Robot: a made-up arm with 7 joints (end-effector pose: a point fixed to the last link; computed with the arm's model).
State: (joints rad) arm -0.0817 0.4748 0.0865 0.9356 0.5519 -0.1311 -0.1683
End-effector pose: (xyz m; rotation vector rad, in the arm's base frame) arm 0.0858 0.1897 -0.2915 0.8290 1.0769 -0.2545
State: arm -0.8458 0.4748 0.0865 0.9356 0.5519 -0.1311 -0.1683
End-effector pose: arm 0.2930 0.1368 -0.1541 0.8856 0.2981 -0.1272
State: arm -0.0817 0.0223 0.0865 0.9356 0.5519 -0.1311 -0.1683
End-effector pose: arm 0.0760 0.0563 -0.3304 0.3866 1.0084 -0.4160
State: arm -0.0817 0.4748 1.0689 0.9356 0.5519 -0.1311 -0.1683
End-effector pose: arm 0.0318 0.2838 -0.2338 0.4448 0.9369 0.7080
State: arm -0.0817 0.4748 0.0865 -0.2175 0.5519 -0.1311 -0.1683
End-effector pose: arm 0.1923 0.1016 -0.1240 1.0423 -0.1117 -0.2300
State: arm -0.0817 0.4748 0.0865 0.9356 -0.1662 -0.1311 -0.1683
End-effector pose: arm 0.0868 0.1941 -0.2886 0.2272 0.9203 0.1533
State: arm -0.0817 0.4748 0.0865 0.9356 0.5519 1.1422 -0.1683
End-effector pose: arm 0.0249 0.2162 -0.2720 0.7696 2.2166 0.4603
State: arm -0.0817 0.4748 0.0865 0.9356 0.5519 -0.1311 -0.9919
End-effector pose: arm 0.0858 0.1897 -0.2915 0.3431 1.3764 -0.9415
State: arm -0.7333 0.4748 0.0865 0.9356 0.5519 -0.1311 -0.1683
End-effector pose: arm 0.2704 0.1466 -0.1835 0.8831 0.4128 -0.1465
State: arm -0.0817 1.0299 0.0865 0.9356 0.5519 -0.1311 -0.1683
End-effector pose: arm 0.1092 0.3088 -0.1722 1.3700 1.1119 -0.0286
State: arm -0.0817 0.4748 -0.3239 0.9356 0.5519 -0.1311 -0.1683
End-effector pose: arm 0.0735 0.1431 -0.3137 0.9585 1.0833 -0.6748
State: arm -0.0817 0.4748 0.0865 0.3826 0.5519 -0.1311 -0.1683
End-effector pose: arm 0.1648 0.1545 -0.2255 0.9610 0.5113 -0.2498
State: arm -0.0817 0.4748 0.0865 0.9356 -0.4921 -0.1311 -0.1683
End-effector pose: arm 0.0861 0.1964 -0.2879 -0.0443 0.8247 0.3283
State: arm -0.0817 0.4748 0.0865 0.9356 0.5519 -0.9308 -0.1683
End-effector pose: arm 0.1040 0.1548 -0.2690 0.7459 0.3216 -0.5995
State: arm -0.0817 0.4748 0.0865 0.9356 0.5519 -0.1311 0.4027
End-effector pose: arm 0.0858 0.1897 -0.2915 1.0980 0.7992 0.2261
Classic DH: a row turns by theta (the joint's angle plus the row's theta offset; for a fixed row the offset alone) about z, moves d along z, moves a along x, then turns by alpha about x. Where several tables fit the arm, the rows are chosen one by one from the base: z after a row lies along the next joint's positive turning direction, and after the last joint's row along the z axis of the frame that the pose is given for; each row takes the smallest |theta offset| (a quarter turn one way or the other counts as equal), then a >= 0, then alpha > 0; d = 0 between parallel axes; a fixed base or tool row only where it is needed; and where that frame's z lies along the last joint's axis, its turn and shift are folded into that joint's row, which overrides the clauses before.
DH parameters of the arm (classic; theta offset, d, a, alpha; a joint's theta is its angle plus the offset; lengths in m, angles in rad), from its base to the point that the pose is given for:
base (fixed): -0.071 0 0 -1.3004
joint 1: -1.3111 0.0368 -0.0134 -1.5708
joint 2: 1.2915 0 -0.0047 1.5708
joint 3: 1.5708 -0.1485 0.014 -1.5708
joint 4: 1.5708 0.0016 0.0088 1.5708
joint 5: 0 0.1414 0 -1.5708
joint 6: -1.5708 0 0.0582 1.5708
joint 7: 0 0 0 0

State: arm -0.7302 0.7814 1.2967 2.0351 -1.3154 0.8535 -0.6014
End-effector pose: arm 0.1712 0.1630 -0.2385 -2.4513 -0.2002 0.2803
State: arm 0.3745 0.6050 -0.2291 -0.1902 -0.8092 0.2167 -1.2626
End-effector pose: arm 0.0819 0.0880 -0.2262 -0.7665 0.5276 -1.3280
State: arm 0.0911 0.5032 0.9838 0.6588 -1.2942 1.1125 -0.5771
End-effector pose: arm 0.0363 0.2482 -0.2209 -1.5321 0.3205 0.2283
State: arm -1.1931 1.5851 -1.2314 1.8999 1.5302 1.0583 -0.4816
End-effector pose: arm 0.0634 0.3311 0.1039 -1.1260 -1.6758 -1.1043
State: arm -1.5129 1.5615 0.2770 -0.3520 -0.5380 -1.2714 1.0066
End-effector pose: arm 0.0077 0.0706 0.1668 -0.4042 -2.8827 -0.4533
